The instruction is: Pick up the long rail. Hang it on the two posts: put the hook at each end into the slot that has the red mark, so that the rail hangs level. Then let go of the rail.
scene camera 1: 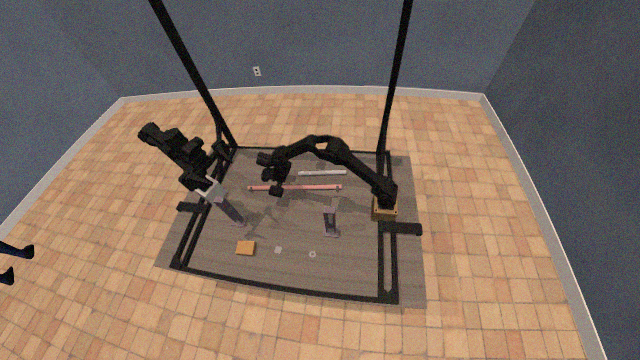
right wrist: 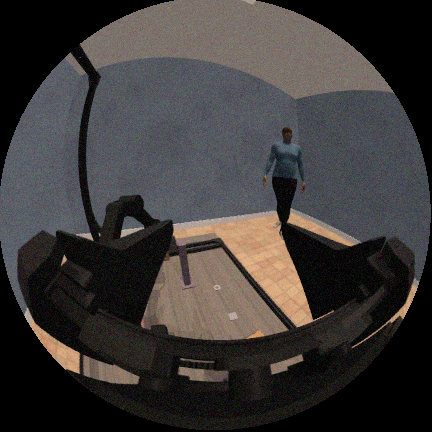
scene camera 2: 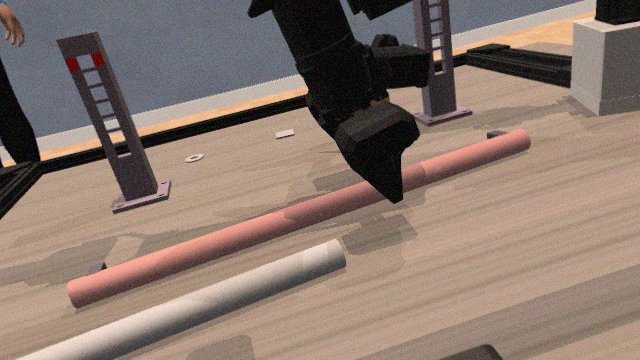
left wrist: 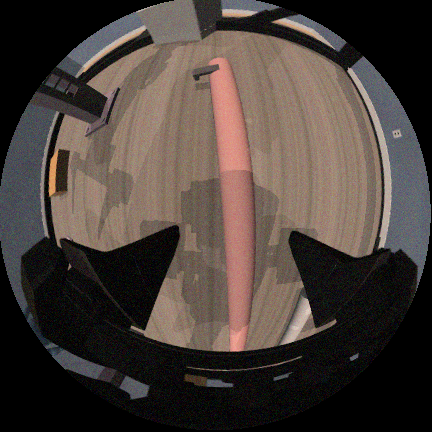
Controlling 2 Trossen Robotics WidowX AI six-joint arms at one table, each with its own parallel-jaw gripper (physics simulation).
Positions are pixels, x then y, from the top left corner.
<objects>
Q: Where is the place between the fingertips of my right gripper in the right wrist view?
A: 229,227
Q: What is my right gripper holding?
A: Nothing.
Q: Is my left gripper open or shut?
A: Open.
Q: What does the white rod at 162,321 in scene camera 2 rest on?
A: The table.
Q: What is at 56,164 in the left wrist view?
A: An orange block.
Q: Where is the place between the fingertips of my left gripper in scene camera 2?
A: At 382,182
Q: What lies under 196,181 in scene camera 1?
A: My right gripper.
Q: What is my left gripper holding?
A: Nothing.
</objects>
